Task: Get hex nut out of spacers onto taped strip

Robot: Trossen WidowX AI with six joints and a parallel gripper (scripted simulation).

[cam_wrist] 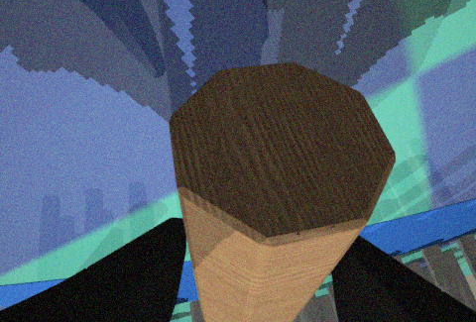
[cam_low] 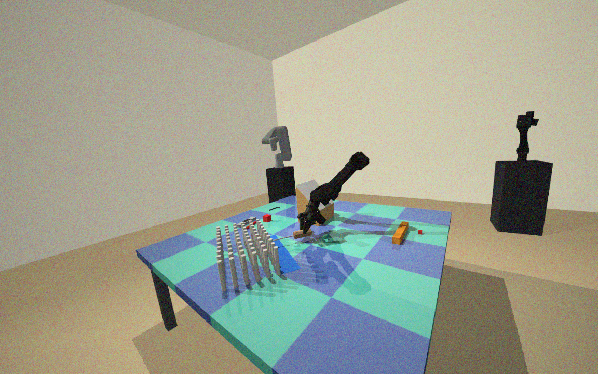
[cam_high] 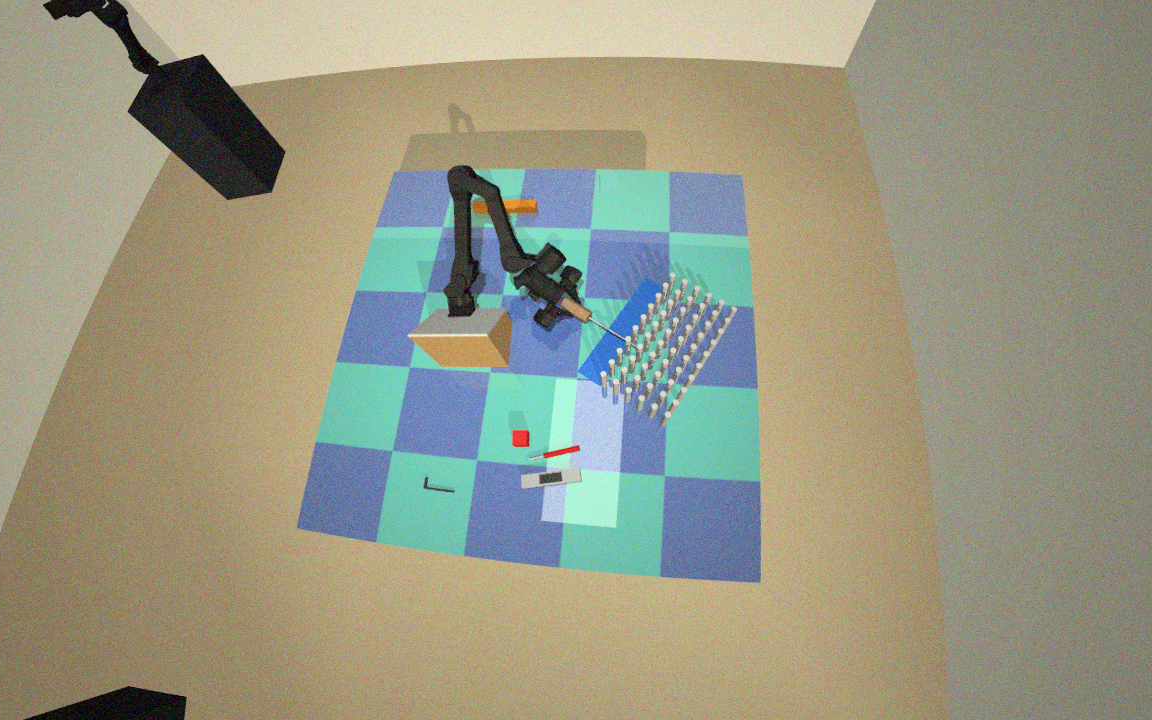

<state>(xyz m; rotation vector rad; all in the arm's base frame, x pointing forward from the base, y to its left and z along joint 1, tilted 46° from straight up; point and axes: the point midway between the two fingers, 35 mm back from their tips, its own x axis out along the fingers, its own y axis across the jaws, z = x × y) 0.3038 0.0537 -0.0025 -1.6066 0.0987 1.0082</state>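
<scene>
My gripper tip is now 140 mm short of the blue taped strip, 50 mm to the left of it and 40 mm above it. Round my gripper tip: orange block (240 mm behind, 420 mm to the left, 20 mm below); wooden-handled pick (80 mm ahead, 60 mm to the right); red-handled tool (100 mm behind, 420 mm to the right, 30 mm below).
</scene>
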